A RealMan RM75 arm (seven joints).
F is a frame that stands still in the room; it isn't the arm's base.
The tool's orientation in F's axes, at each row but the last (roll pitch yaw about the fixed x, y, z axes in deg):
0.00, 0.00, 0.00
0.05, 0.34, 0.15
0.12, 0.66, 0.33
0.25, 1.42, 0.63
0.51, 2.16, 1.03
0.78, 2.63, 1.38
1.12, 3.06, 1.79
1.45, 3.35, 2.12
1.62, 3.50, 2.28
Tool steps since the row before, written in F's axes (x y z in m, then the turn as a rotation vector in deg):
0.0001, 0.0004, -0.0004, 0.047, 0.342, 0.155
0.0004, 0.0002, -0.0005, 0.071, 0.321, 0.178
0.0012, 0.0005, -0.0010, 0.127, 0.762, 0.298
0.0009, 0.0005, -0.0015, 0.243, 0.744, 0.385
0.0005, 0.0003, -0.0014, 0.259, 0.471, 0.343
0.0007, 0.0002, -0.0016, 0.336, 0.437, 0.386
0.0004, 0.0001, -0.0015, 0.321, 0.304, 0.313
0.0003, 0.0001, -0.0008, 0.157, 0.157, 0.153
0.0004, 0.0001, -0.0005, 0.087, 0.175, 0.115
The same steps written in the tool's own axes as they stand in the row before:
0.0001, 0.0004, -0.0004, 0.047, 0.342, 0.155
0.0004, 0.0002, -0.0005, 0.071, 0.321, 0.178
0.0012, 0.0005, -0.0010, 0.128, 0.762, 0.298
0.0009, 0.0005, -0.0015, 0.242, 0.743, 0.388
0.0006, 0.0003, -0.0014, 0.254, 0.469, 0.349
0.0008, 0.0002, -0.0016, 0.328, 0.434, 0.396
0.0005, 0.0001, -0.0015, 0.313, 0.300, 0.324
0.0003, 0.0001, -0.0008, 0.153, 0.155, 0.158
0.0004, 0.0001, -0.0005, 0.087, 0.175, 0.116

